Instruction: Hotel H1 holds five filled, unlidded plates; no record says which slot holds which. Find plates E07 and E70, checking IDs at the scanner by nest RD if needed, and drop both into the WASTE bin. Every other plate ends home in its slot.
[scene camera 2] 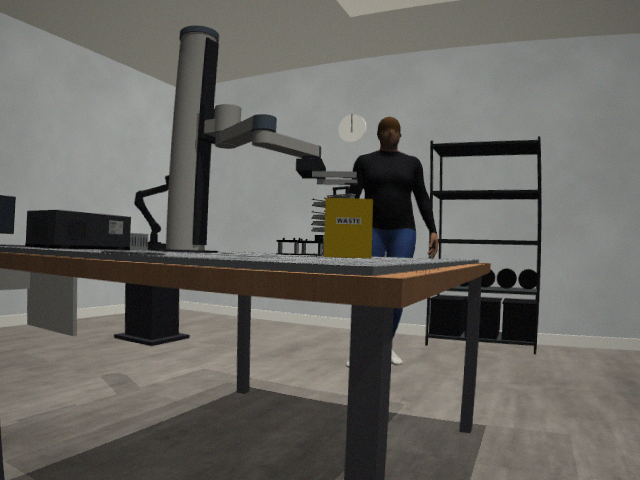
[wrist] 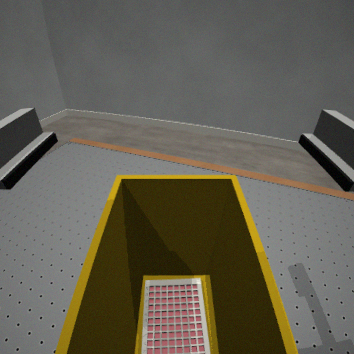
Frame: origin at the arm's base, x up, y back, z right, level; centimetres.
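Seen in the pictures: gripper, fingertip midpoint: (scene camera 2: 356, 178) (wrist: 177, 120).
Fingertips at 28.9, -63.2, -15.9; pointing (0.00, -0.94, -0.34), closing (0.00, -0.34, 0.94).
Observation:
A point is followed by its place in that frame, as x, y, z.
My gripper (scene camera 2: 337, 178) (wrist: 177, 120) {28.9, -63.2, -15.9} is open and empty above the WASTE bin, its two fingers wide apart at the left and right of the wrist view. The yellow WASTE bin (scene camera 2: 348, 235) {8.7, -63.1, -9.7} (wrist: 266, 260) {21.3, -61.6, -9.2} stands upright near the table's edge, its open top facing the wrist camera. A white plate (wrist: 176, 281) {3.3, -66.2, -17.1} with red-filled wells lies deep inside the bin; its ID does not show, and its near end is cut off by the frame. Hotel H1 (scene camera 2: 317, 222) {15.7, -33.0, -47.6} is partly hidden behind the bin, its stacked levels showing at the bin's left. Plate IDs there cannot be read.
A low black stand (scene camera 2: 291, 240) {7.1, -31.1, -28.2} with posts is left of the bin. A dark boxy device (scene camera 2: 77, 228) {7.6, 3.3, 47.1} and a small black arm (scene camera 2: 146, 211) are farther left. A person (scene camera 2: 390, 191) stands behind the table, and a black shelf unit (scene camera 2: 485, 194) is at the back right.

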